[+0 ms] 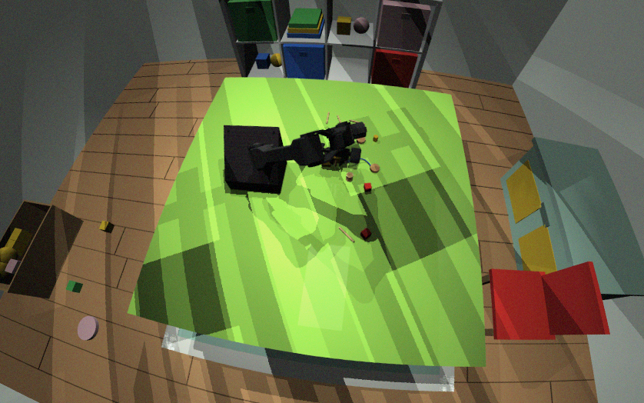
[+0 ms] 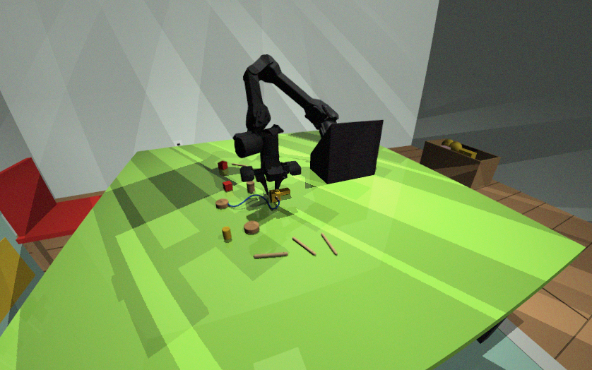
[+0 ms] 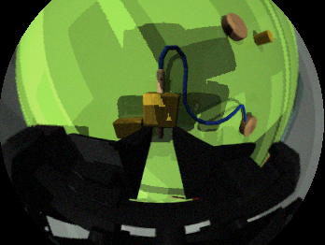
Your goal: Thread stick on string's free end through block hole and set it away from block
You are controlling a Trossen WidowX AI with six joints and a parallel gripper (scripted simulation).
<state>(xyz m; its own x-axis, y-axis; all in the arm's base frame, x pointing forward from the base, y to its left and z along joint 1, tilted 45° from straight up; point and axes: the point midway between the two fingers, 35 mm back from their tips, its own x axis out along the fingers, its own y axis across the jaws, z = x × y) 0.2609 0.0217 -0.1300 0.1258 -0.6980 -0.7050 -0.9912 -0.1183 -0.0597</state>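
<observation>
My gripper tip is now 4 cm to the right of the thin wooden stick, 1 cm below it and 1 cm past it. From my gripper tip the other things lie so: yellow cylinder: 18 cm to the left, 14 cm ahead, 1 cm above; round wooden button: 16 cm ahead, 2 cm to the left; brown cylinder: 7 cm ahead, 5 cm to the right, 1 cm above.
</observation>
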